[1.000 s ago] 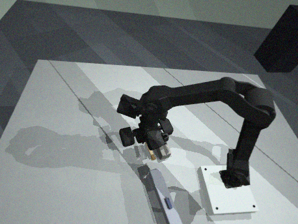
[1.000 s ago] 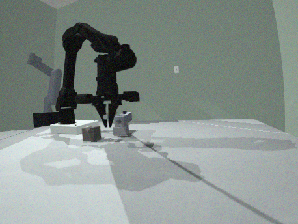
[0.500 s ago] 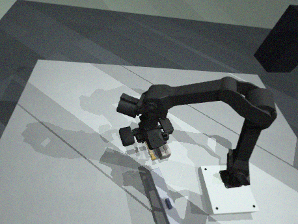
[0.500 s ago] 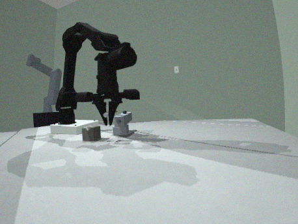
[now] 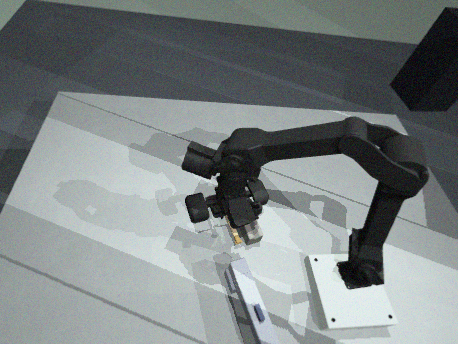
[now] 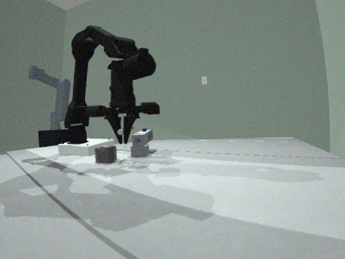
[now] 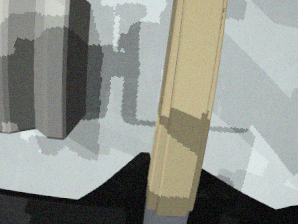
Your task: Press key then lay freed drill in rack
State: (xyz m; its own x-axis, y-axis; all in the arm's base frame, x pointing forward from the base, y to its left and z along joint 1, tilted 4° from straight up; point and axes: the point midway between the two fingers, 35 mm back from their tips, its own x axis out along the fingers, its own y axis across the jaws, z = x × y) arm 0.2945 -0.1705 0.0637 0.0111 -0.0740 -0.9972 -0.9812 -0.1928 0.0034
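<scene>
The drill lies 1 cm behind my gripper tip, 4 cm to the left of it and 4 cm above it. Also, from my gripper tip: blue key (4 cm behind, 23 cm to the left); then housing (3 cm behind, 20 cm to the left); then rack (7 cm behind, 2 cm to the left, 3 cm below).
</scene>
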